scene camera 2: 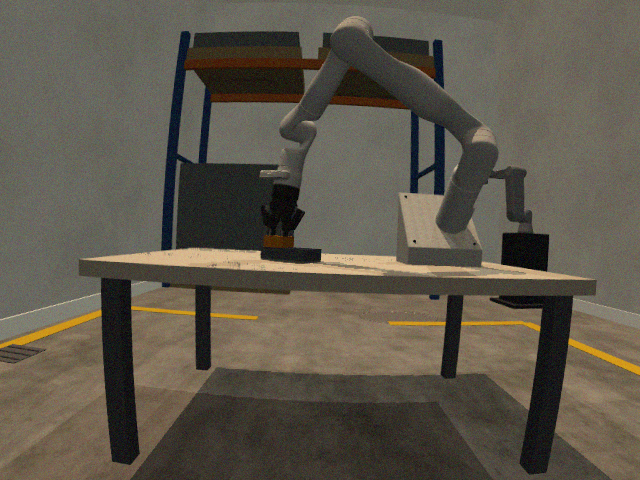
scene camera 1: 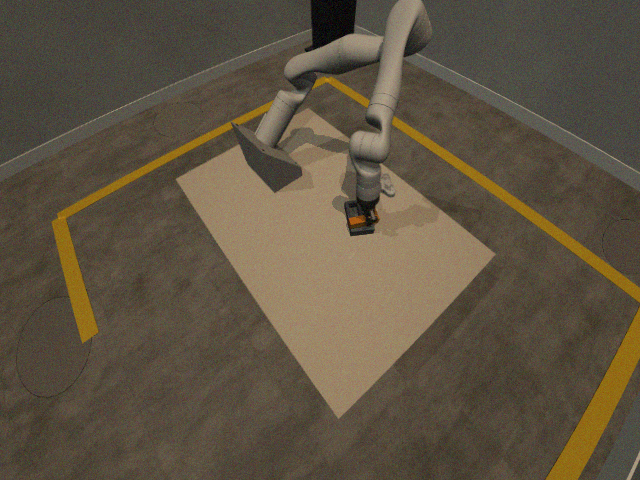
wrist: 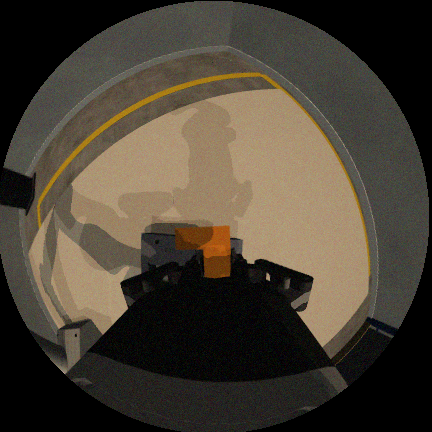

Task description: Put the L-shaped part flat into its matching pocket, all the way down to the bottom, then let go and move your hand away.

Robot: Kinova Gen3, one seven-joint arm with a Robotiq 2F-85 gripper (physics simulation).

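Places are measured from the arm's base along level axes (x left, y back, z up), in centimetres.
Where they show: gripper, between the fingertips: [scene camera 2: 276, 243] [scene camera 1: 367, 220] [wrist: 216, 257]; arm's base, origin of its link: [scene camera 2: 449, 222] [scene camera 1: 265, 142].
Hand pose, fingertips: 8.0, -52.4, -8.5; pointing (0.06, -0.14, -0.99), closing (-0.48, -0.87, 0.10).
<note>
Things, the pixels of their top centre, and the offset from my fingertips, as dx, dy, dz.
- orange L-shaped part, centre of its top: [wrist: 204, 275] [scene camera 2: 284, 236] [scene camera 1: 362, 215] -0.6, +2.1, +2.2
- dark grey pocket block, centre of its top: [wrist: 188, 270] [scene camera 2: 291, 247] [scene camera 1: 359, 214] +0.3, +4.2, -0.8
The orange L-shaped part [scene camera 1: 356, 222] [scene camera 2: 278, 241] [wrist: 200, 237] lies roughly level on top of the dark grey pocket block [scene camera 1: 361, 231] [scene camera 2: 299, 255] [wrist: 156, 252]. In scene camera 2 its whole side shows above the block's top edge, so it is not down in a pocket. Whether it touches the block all along cannot be told. My gripper [scene camera 1: 370, 219] [scene camera 2: 278, 235] [wrist: 216, 257] points down and is shut on one leg of the part, with a finger on either side. The gripper and the part hide much of the block's pockets.
The block stands on the pale table top [scene camera 1: 310, 289] [scene camera 2: 361, 284]. My arm's grey wedge-shaped base [scene camera 1: 279, 173] [scene camera 2: 439, 256] stands on the same table. Behind the table are a tall storage rack [scene camera 2: 178, 129] and another arm [scene camera 2: 514, 196] on a black pedestal [scene camera 2: 524, 263].
</note>
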